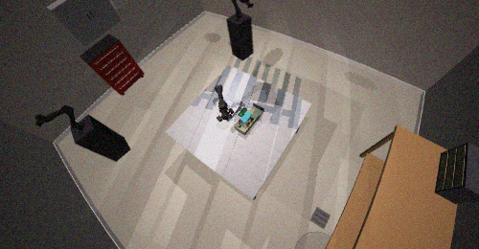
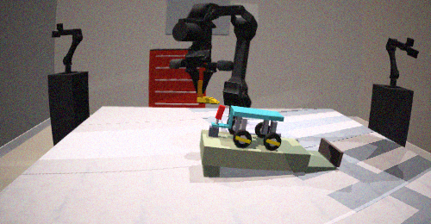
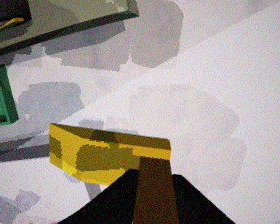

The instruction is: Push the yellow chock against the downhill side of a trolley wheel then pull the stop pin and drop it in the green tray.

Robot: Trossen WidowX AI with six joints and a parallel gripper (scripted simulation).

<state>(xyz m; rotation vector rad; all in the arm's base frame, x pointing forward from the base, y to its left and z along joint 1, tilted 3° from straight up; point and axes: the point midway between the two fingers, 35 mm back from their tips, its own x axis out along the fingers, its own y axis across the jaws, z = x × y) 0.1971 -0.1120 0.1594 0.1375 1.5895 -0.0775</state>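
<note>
My gripper tip is now 20 mm to the right of the yellow chock and 10 mm above it. From my gripper tip the other things lie so: red-headed stop pin 130 mm ahead, 70 mm to the left, 50 mm below; pale green ramp 130 mm ahead, 170 mm to the left, 130 mm below; trolley 130 mm ahead, 160 mm to the left, 60 mm below.
</note>
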